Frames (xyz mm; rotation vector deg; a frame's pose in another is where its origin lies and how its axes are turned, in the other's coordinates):
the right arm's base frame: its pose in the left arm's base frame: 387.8 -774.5 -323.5 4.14 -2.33 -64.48
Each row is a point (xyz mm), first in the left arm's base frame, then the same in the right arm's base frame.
Working: the left arm's base frame: its pose in the right arm's base frame: -867.3 8.5 320.4 -4.14 2.33 64.48

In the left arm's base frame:
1: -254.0 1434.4 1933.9
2: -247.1 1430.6 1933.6
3: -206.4 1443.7 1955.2
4: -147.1 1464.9 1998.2
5: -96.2 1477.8 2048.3
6: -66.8 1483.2 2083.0
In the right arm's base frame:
1: -2279.0 546.6 2212.4
2: -2272.6 551.2 2211.7
3: -2267.0 595.1 2229.9
4: -2260.7 661.0 2267.9
5: -2250.7 716.2 2313.9
6: -2243.0 747.7 2346.2

